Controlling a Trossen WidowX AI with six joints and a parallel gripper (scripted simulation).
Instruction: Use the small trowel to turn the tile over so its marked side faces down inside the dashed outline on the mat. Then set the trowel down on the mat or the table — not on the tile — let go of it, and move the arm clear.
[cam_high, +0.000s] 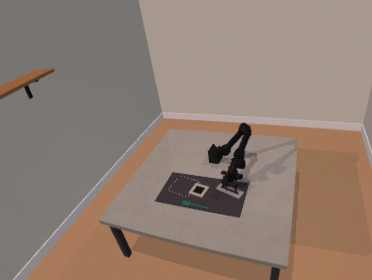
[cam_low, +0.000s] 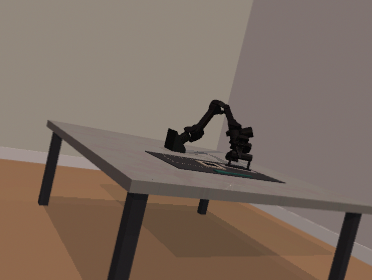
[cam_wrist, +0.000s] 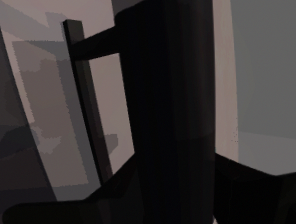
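The dark mat is 160 mm to the right of my gripper tip, 70 mm below it and 60 mm ahead of it. Also, from my gripper tip: green trowel: 200 mm ahead, 170 mm to the right, 50 mm below; then tile: 200 mm to the right, 50 mm ahead, 40 mm below.
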